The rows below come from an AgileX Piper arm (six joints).
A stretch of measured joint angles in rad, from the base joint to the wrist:
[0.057, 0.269, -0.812, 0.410, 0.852, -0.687]
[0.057, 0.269, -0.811, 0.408, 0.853, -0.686]
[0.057, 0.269, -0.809, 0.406, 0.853, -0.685]
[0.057, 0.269, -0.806, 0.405, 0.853, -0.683]
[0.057, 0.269, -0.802, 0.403, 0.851, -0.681]
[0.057, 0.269, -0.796, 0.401, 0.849, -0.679]
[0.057, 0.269, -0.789, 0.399, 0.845, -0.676]
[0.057, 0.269, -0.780, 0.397, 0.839, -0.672]
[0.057, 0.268, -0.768, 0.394, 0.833, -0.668]
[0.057, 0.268, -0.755, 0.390, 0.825, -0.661]
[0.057, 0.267, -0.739, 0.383, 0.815, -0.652]
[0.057, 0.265, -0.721, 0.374, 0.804, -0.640]
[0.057, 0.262, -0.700, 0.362, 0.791, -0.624]
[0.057, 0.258, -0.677, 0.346, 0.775, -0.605]
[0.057, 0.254, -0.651, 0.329, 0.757, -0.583]
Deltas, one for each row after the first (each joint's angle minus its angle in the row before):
[0.000, 0.000, 0.001, -0.002, 0.001, 0.001]
[0.000, 0.000, 0.002, -0.002, 0.000, 0.001]
[0.000, 0.000, 0.003, -0.001, 0.000, 0.002]
[0.000, 0.000, 0.004, -0.002, -0.002, 0.002]
[0.000, 0.000, 0.006, -0.002, -0.002, 0.002]
[0.000, 0.000, 0.007, -0.002, -0.004, 0.003]
[0.000, 0.000, 0.009, -0.002, -0.006, 0.004]
[0.000, -0.001, 0.012, -0.003, -0.006, 0.004]
[0.000, 0.000, 0.013, -0.004, -0.008, 0.007]
[0.000, -0.001, 0.016, -0.007, -0.010, 0.009]
[0.000, -0.002, 0.018, -0.009, -0.011, 0.012]
[0.000, -0.003, 0.021, -0.012, -0.013, 0.016]
[0.000, -0.004, 0.023, -0.016, -0.016, 0.019]
[0.000, -0.004, 0.026, -0.017, -0.018, 0.022]

